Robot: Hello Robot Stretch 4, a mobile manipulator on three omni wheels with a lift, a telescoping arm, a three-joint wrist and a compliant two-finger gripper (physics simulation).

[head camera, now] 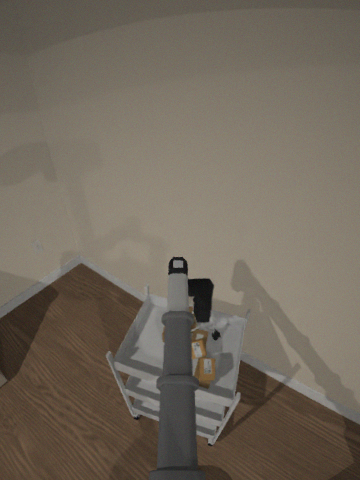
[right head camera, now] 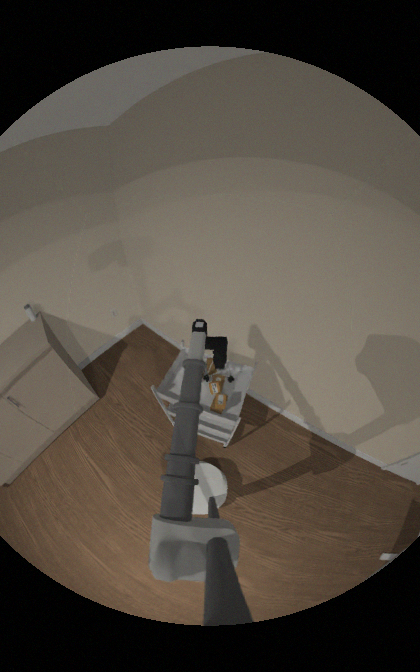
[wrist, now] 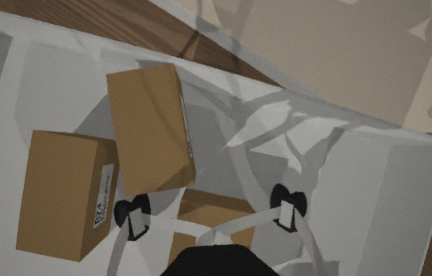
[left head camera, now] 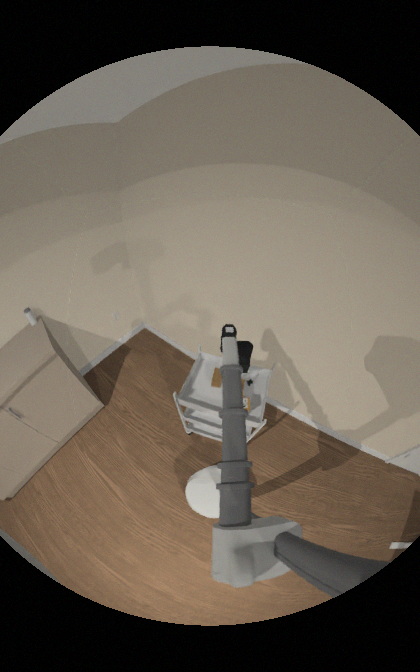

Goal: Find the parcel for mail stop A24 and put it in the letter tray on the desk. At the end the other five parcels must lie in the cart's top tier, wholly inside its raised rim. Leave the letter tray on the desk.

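Frame: origin at the robot's base, x ahead, y left, z up, level; centimetres.
Where they show: gripper, fingertip midpoint: [head camera: 199, 338] [wrist: 212, 203].
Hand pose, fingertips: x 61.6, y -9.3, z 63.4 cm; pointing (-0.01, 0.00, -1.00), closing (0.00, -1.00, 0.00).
After its pixels a point has its place.
My gripper [wrist: 212, 203] {x 61.6, y -9.3, z 63.4 cm} [right head camera: 218, 379] is open and low over the white cart's top tier [head camera: 137, 369] {x 45.6, y 13.5, z 70.2 cm} [wrist: 350, 200] {x 61.2, y -23.1, z 63.5 cm}. Its fingertips stand on either side of a brown parcel [wrist: 200, 200] {x 62.9, y -8.2, z 67.5 cm}, which is partly hidden by the gripper; its label does not show. In the wrist view, a second parcel [wrist: 152, 130] {x 68.5, y -5.0, z 69.5 cm} lies tilted at the upper left, close to the left fingertip. A third parcel [wrist: 60, 195] {x 64.0, y 1.9, z 69.5 cm} lies left of it, with a side label I cannot read surely. Two labelled parcels [head camera: 198, 349] {x 51.6, y -7.6, z 73.3 cm} [head camera: 207, 369] {x 44.3, y -10.2, z 73.4 cm} lie nearer the cart's front. The letter tray and desk do not show.
A wall [head camera: 280, 175] {x 89.5, y -36.7, z 122.2 cm} stands close behind the cart. A beige cabinet [left head camera: 50, 400] [right head camera: 45, 400] is at the left, with a small cylinder [left head camera: 30, 316] on top. A round white object [left head camera: 202, 492] [right head camera: 210, 487] is on the floor below the arm.
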